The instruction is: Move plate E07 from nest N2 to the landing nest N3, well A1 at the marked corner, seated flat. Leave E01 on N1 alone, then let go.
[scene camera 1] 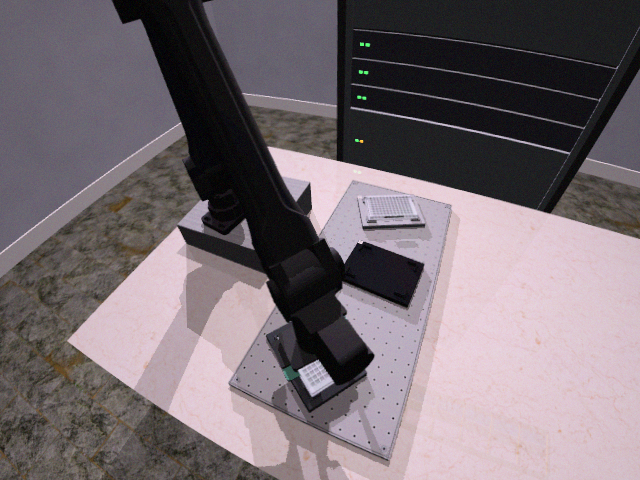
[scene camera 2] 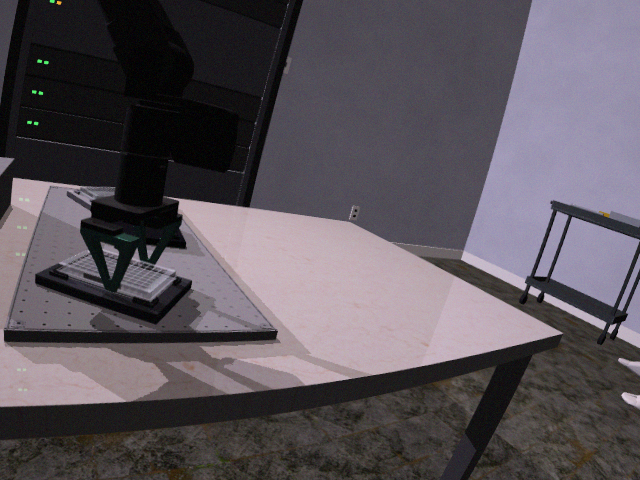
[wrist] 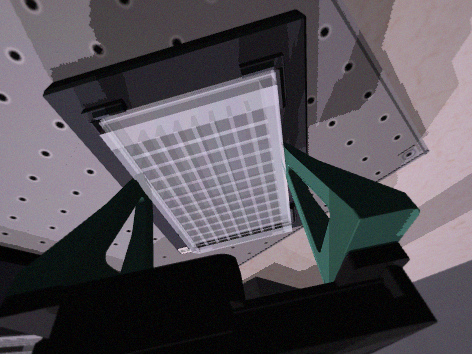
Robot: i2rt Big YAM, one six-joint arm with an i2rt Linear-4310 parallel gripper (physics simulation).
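Plate E07, a clear gridded well plate (scene camera 1: 316, 378) (scene camera 2: 149, 276) (wrist: 220, 175), lies flat in the dark near nest (scene camera 1: 338, 389) (scene camera 2: 103, 298) (wrist: 175, 65). My gripper (scene camera 2: 131, 276) (wrist: 213, 165) is shut on it, with one green fingertip against each long side. In scene camera 1 the arm hides part of the plate and most of the fingers. The black landing nest (scene camera 1: 385, 273) (scene camera 2: 175, 239) holds no plate and has a small white mark at one corner. Plate E01 (scene camera 1: 391, 207) (scene camera 2: 98, 192) sits on the light nest at the far end. No well lettering is readable.
The nests stand on a grey perforated board (scene camera 1: 382, 356) (scene camera 2: 217, 304) (wrist: 345, 110) on the pinkish table (scene camera 1: 496, 320) (scene camera 2: 330, 310). The arm's base stands on a grey block (scene camera 1: 222, 245) beside the board. A dark rack (scene camera 1: 465, 170) (scene camera 2: 206, 186) stands behind the table.
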